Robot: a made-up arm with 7 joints. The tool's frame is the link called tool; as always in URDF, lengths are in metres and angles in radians.
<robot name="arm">
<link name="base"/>
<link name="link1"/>
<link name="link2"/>
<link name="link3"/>
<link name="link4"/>
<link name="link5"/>
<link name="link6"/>
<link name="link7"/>
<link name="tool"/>
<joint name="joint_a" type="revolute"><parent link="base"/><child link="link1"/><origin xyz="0 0 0.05" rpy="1.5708 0 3.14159"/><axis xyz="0 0 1"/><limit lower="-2.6" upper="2.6"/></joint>
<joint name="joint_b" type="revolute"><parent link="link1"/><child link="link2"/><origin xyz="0.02 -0.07 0.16" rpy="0 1.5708 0"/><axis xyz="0 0 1"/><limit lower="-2.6" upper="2.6"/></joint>
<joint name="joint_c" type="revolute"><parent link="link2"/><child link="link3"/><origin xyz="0.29 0 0.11" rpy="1.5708 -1.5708 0"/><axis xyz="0 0 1"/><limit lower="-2.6" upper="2.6"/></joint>
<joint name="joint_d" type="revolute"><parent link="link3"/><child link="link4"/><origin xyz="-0.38 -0.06 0.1" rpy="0 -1.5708 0"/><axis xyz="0 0 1"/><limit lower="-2.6" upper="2.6"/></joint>
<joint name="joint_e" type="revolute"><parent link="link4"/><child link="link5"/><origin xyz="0 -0.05 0.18" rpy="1.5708 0 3.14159"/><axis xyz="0 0 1"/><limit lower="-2.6" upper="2.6"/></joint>
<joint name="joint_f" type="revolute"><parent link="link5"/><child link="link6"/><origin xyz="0.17 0.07 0.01" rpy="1.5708 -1.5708 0"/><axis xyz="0 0 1"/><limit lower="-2.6" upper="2.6"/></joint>
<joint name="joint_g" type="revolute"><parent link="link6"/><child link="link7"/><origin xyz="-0.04 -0.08 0.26" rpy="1.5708 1.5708 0"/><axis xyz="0 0 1"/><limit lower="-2.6" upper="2.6"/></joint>
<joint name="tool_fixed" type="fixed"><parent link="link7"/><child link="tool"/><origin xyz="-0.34 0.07 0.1"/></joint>
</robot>
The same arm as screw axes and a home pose.
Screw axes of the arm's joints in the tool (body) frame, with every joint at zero. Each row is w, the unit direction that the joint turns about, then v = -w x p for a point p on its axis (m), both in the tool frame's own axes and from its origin. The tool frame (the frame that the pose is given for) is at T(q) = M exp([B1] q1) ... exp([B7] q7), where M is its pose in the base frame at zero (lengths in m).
B1 = (-0.000003, 1, 0.00001, 0.18, 0, 0.1)
B2 = (-1, -0.000003, 0, 0, 0.25, 0.36)
B3 = (0, 0.00001, -1, -0.07, -0.03, 0)
B4 = (1, 0.000003, 0, 0, -0.35, -0.01)
B5 = (-0.000003, 1, 0.00001, 0.35, 0, 0.53)
B6 = (-1, -0.000003, 0, 0, 0.18, -0.03)
B7 = (0, -0.00001, 1, -0.07, -0.34, 0)
M =
1 0.000003 0 -0.1
-0.000003 1 0.00001 -0.2
0 -0.00001 1 0.23
0 0 0 1
Joint limits (deg, base to tool): -148.97..148.97 -148.97..148.97 -148.97..148.97 -148.97..148.97 -148.97..148.97 -148.97..148.97 -148.97..148.97

